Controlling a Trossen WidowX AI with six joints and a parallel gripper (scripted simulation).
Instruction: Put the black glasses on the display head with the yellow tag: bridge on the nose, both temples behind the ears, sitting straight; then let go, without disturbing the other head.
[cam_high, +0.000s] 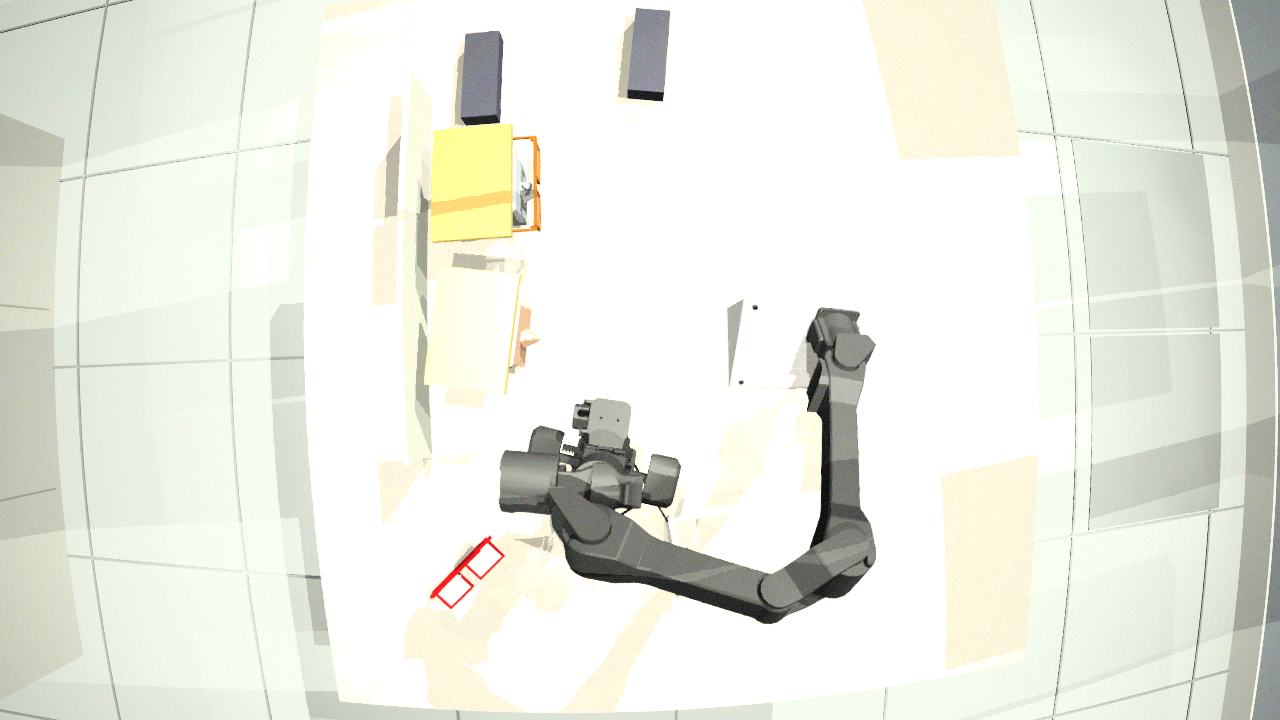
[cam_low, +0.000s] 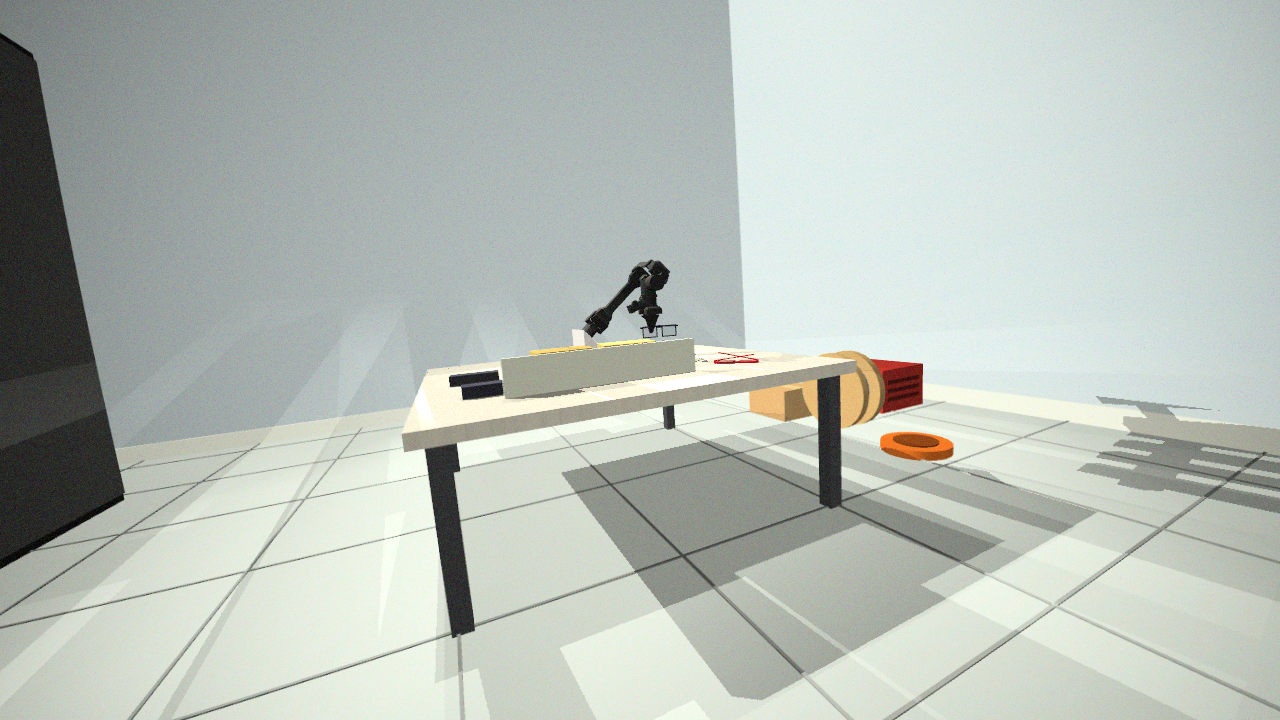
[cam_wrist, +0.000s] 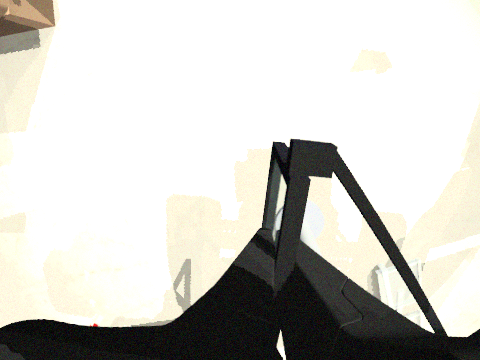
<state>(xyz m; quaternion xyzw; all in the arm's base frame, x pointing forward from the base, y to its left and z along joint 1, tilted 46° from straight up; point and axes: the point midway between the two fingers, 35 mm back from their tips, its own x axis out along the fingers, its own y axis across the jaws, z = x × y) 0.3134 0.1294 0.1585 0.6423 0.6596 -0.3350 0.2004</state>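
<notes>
The glasses is 30 mm behind my gripper tip, 40 mm to the left of it and 10 mm above it. The rest, counted from my gripper tip: skin-coloured head: 180 mm ahead, 160 mm to the right, 60 mm below; small grey cylinder: 30 mm behind, 60 mm to the left, 90 mm below; white back wall: 320 mm ahead, 260 mm to the right, 60 mm below.
</notes>
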